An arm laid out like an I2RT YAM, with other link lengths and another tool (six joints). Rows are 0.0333 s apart.
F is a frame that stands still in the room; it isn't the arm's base.
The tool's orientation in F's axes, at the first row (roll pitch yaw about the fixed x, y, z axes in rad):
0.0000 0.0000 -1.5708
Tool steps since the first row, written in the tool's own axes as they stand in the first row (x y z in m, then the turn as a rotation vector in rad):
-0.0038 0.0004 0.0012 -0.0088 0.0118 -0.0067
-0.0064 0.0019 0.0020 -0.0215 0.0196 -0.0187
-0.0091 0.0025 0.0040 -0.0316 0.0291 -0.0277
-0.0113 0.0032 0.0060 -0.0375 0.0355 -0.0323
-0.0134 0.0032 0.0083 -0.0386 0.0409 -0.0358
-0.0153 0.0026 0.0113 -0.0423 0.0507 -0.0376
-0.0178 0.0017 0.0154 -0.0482 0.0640 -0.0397
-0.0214 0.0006 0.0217 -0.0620 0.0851 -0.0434
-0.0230 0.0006 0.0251 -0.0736 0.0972 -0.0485
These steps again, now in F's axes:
0.0004 0.0038 0.0012 0.0118 0.0088 -0.0067
0.0019 0.0064 0.0020 0.0196 0.0215 -0.0187
0.0025 0.0091 0.0040 0.0291 0.0316 -0.0277
0.0032 0.0113 0.0060 0.0355 0.0375 -0.0323
0.0032 0.0134 0.0083 0.0409 0.0386 -0.0358
0.0026 0.0153 0.0113 0.0507 0.0423 -0.0376
0.0017 0.0178 0.0154 0.0640 0.0482 -0.0397
0.0006 0.0214 0.0217 0.0851 0.0620 -0.0434
0.0006 0.0230 0.0251 0.0972 0.0736 -0.0485

